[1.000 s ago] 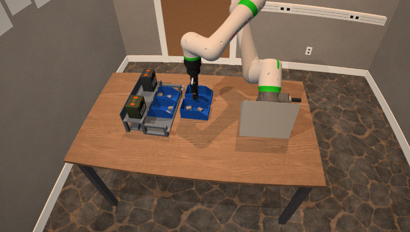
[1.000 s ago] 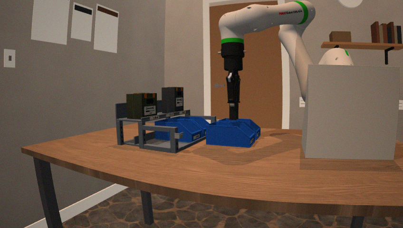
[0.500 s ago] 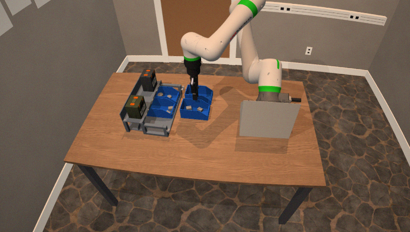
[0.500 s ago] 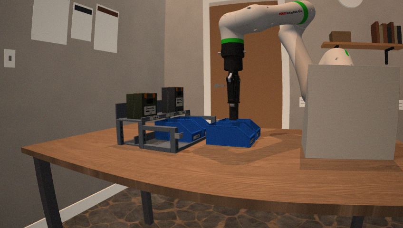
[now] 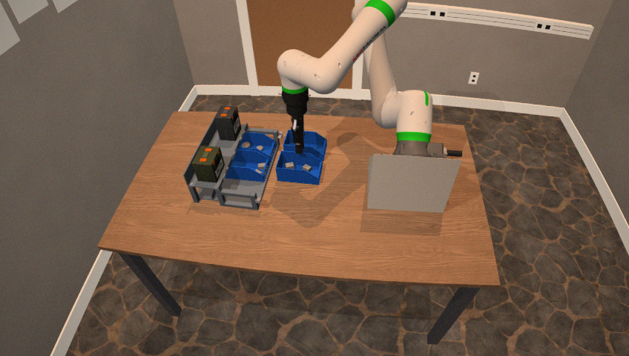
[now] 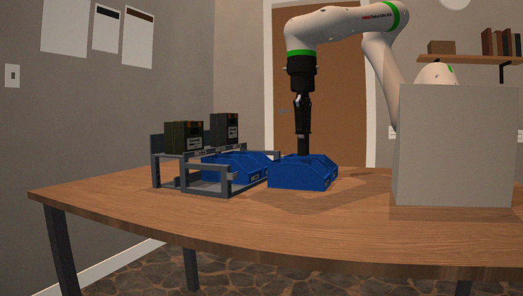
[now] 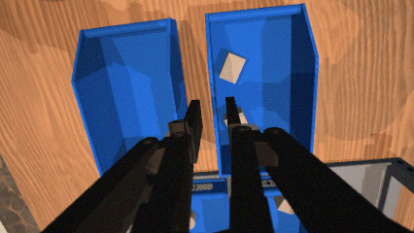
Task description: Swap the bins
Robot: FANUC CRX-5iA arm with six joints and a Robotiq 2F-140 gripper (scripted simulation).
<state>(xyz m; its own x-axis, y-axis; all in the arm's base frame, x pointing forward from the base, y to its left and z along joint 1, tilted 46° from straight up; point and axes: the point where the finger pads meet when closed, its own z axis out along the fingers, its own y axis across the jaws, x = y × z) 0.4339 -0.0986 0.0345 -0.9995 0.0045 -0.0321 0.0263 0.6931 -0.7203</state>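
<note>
My hand is 110 mm above the tan part, 30 mm past it and 20 mm to the right of it. The rest, counted from my hand: black box (310 mm ahead, 60 mm to the right, 40 mm above); then grey shelf (250 mm ahead, 60 mm to the left, 50 mm below).
</note>
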